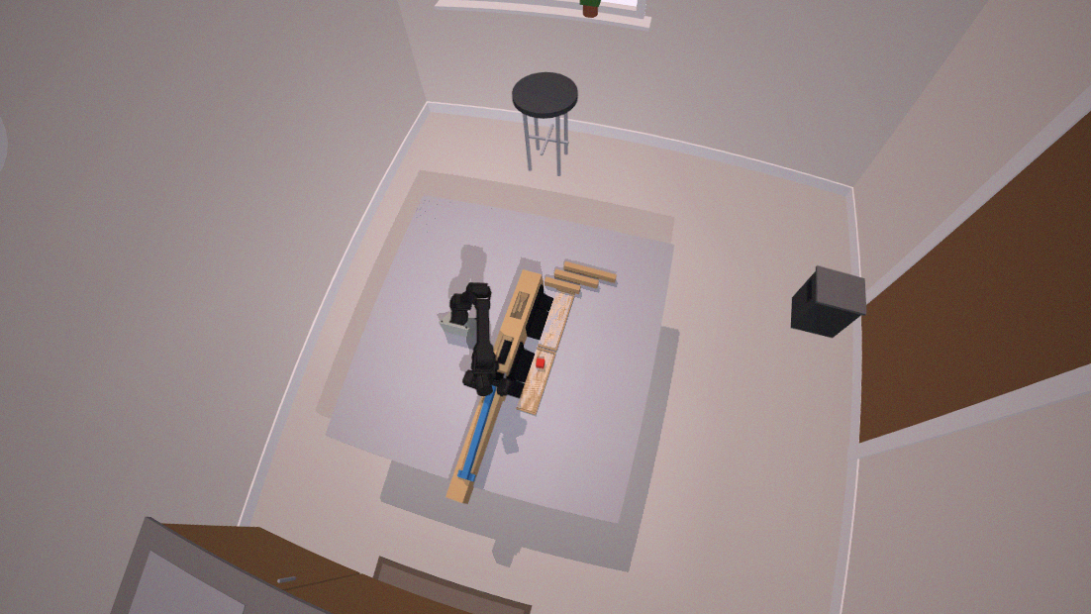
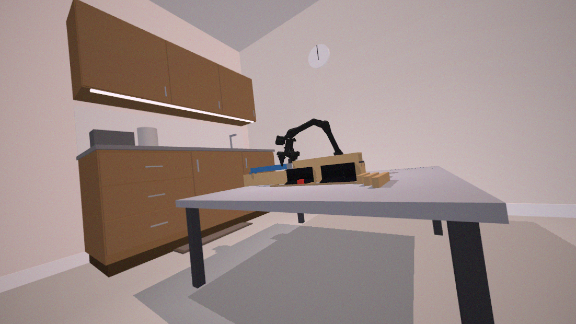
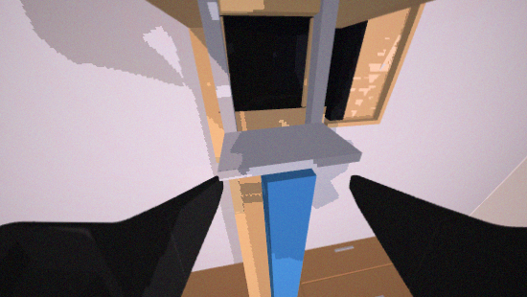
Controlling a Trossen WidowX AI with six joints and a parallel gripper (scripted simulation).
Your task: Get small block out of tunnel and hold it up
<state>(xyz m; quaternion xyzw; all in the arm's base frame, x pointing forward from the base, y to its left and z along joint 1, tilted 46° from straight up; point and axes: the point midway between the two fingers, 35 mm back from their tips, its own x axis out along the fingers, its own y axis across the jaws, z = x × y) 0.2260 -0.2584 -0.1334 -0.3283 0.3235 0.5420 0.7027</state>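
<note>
Now: the red block 190 mm to the left of my gripper tip, 140 mm ahead of it and 100 mm below it. Also, from my gripper tip: covered tunnel: 70 mm to the left, 50 mm below, 30 mm ahead.
</note>
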